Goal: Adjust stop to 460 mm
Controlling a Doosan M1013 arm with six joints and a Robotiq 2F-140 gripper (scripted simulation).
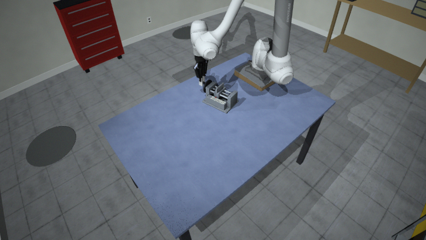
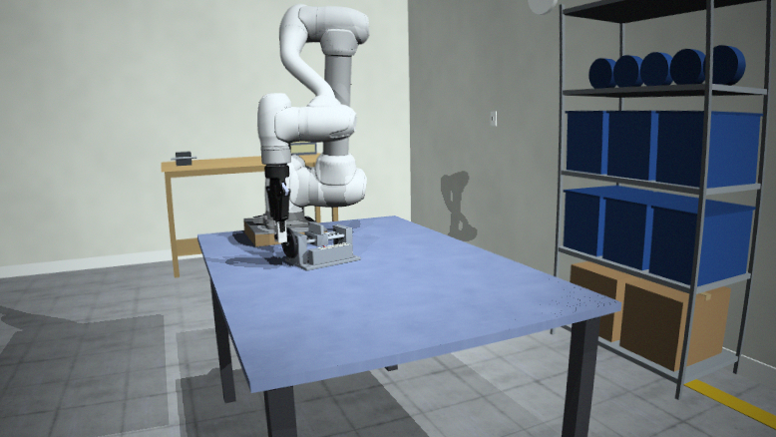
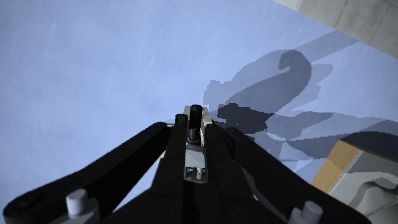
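My gripper is now 10 mm past the black handwheel, 20 mm to the right of it and 20 mm above it. Also, from my hand: grey stop block (30 mm behind, 130 mm to the left, 30 mm below).
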